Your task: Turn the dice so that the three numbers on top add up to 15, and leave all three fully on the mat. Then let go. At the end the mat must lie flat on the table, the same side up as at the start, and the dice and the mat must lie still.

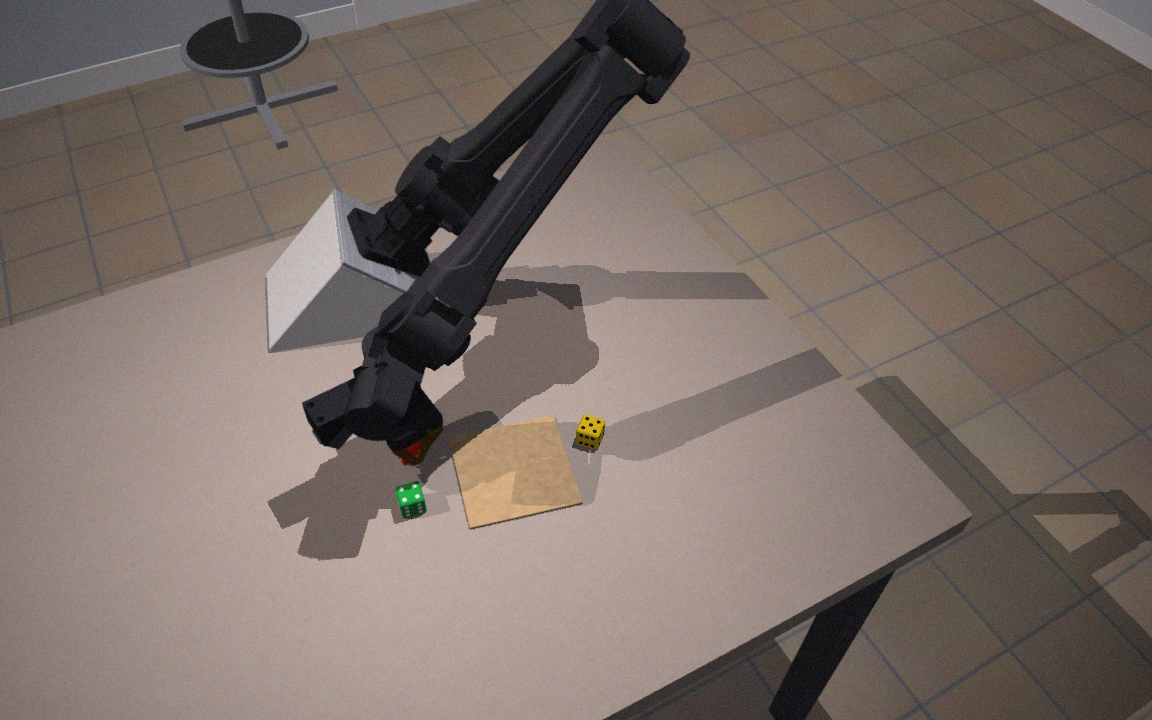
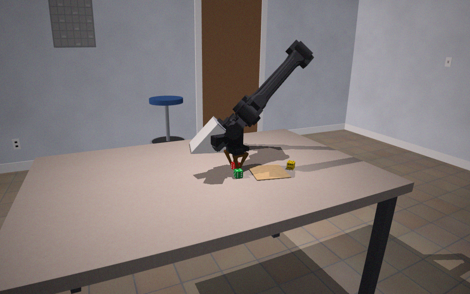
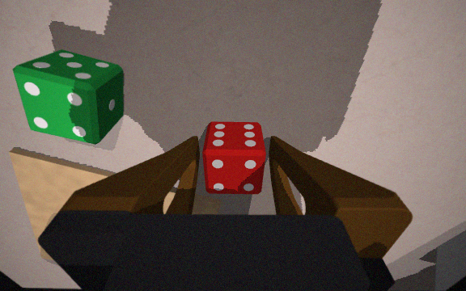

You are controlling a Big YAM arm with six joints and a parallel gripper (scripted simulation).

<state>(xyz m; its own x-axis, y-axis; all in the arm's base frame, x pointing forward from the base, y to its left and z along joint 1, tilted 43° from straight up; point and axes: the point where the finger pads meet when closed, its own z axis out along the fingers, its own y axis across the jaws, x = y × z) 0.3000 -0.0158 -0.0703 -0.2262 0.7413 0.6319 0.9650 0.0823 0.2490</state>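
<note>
My hand is right at the red die. Round my hand: yellow die: 22 cm to the left, 6 cm ahead; then tan mat: 12 cm to the left, 7 cm ahead, 1 cm below; then green die: 8 cm ahead, 2 cm to the right.
</note>
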